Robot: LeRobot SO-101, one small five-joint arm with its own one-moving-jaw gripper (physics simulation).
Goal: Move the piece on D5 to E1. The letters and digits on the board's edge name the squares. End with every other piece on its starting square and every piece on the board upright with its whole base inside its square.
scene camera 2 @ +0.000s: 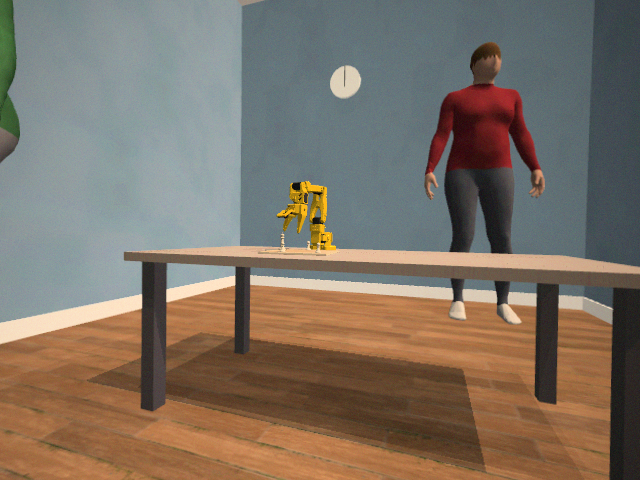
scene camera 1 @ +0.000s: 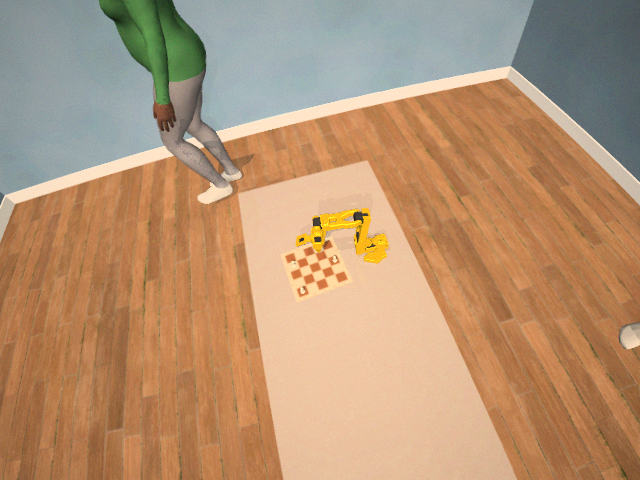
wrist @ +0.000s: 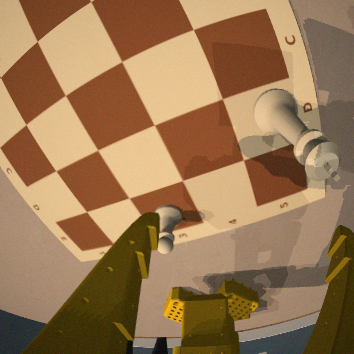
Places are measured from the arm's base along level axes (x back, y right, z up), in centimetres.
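Where they show: hand, its tool point: (scene camera 2: 297, 232) (scene camera 1: 319, 251) (wrist: 158, 226); arm's base, origin of its link: (scene camera 1: 367, 252) (wrist: 206, 293).
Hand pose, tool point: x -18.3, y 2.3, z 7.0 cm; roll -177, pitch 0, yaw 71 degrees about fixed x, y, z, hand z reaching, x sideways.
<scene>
Things, the pixels of their top centre, and the offset from my tool point. "pt": a spot on its surface instead. Level surfaces: height alone.
- pale king-like piece, centre of its top: (wrist: 336, 177) dx -0.2, dy +5.8, dz +0.0 cm
- pale pawn, centre of its top: (wrist: 163, 251) (scene camera 1: 334, 256) dx +5.1, dy -2.0, dz -3.2 cm
- board, centre of its top: (wrist: 107, 108) (scene camera 2: 301, 251) (scene camera 1: 315, 267) dx -2.8, dy -2.7, dz -6.4 cm
- A4, centre of its top: (scene camera 1: 292, 261) dx -10.6, dy +0.6, dz -3.2 cm
- A1, centre of its top: (scene camera 1: 301, 287) dx -9.7, dy -11.1, dz -3.2 cm
- tall pale shape, a spot on its surface: (scene camera 2: 282, 241) pt dx -0.5, dy +5.5, dz -3.4 cm
- table, height of its surface: dz -7.0 cm
A pale king-like piece (wrist: 287, 120) stands upright on D5, the light square by the letter D in the wrist view; the arm hides it in scene camera 1. A pale pawn (wrist: 168, 217) (scene camera 1: 334, 258) stands on E3. E1 is the dark corner square at lower left of the board (wrist: 210, 190) (scene camera 1: 298, 298) in the wrist view, with no piece on it. My gripper (wrist: 246, 224) (scene camera 1: 317, 246) (scene camera 2: 292, 230) is open, with a wide gap between both jaws, above the board near D5. The king stands beyond the tips, nearer the right jaw, untouched by either.
In scene camera 1, pale pieces stand on A4 (scene camera 1: 293, 263) and A1 (scene camera 1: 302, 290). In scene camera 2, a tall pale shape (scene camera 2: 282, 241) may be two overlapping pieces. The arm's base (scene camera 1: 376, 248) stands beside the E side on the table (scene camera 1: 356, 361).
</scene>
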